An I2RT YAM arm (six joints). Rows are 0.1 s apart.
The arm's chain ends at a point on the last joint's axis. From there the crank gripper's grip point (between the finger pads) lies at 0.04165 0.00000 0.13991 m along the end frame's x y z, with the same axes.
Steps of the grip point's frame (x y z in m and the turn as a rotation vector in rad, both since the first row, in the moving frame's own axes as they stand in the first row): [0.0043 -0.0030 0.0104 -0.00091 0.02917 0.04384]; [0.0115 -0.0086 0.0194 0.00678 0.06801 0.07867]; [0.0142 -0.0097 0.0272 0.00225 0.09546 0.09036]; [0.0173 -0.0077 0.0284 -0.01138 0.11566 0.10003]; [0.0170 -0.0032 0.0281 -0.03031 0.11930 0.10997]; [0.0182 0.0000 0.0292 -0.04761 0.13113 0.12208]
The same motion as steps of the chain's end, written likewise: [0.0003 -0.0050 0.0117 -0.00091 0.02917 0.04384]; [0.0022 -0.0113 0.0225 0.00678 0.06801 0.07867]; [0.0012 -0.0137 0.0318 0.00225 0.09546 0.09036]; [0.0017 -0.0142 0.0342 -0.01138 0.11566 0.10003]; [0.0012 -0.0128 0.0342 -0.03031 0.11930 0.10997]; [0.0010 -0.0127 0.0361 -0.04761 0.13113 0.12208]
